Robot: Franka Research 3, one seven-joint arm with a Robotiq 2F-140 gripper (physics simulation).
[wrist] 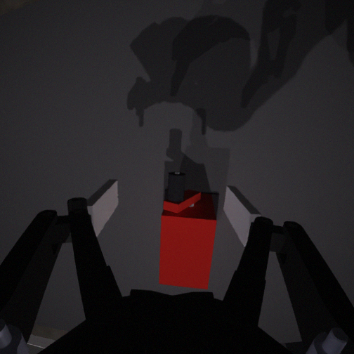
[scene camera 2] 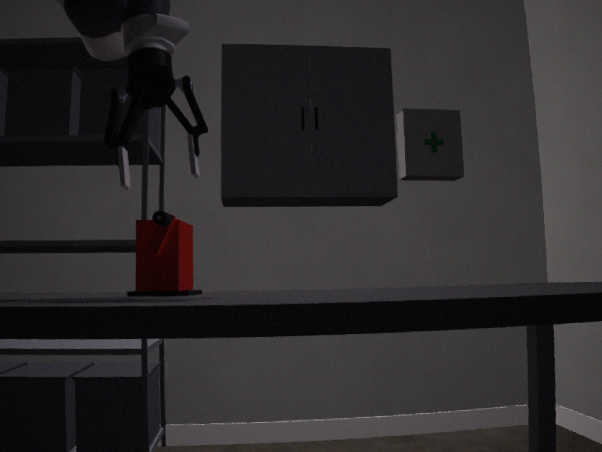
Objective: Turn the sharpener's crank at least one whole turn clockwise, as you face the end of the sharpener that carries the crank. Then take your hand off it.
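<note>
The red sharpener (scene camera 2: 185,260) (wrist: 187,252) stands upright on its dark base plate (scene camera 2: 197,292). Its red crank arm (scene camera 2: 167,237) (wrist: 190,200) slants up across the end face in the scene view. The black crank knob (scene camera 2: 160,218) (wrist: 176,187) is at the arm's upper end, level with the sharpener's top edge. My gripper (scene camera 2: 160,181) (wrist: 171,195) is open and empty, with its fingers wide apart. In the scene view its fingertips are above the sharpener and knob, apart from both. In the wrist view the knob shows between the two pads.
The sharpener's base rests on the dark table (scene camera 2: 350,312). Behind are a shelf rack (scene camera 2: 145,190) at left, a grey wall cabinet (scene camera 2: 270,125) and a first-aid box (scene camera 2: 432,162). Shadows of the arm and gripper fall on the table in the wrist view.
</note>
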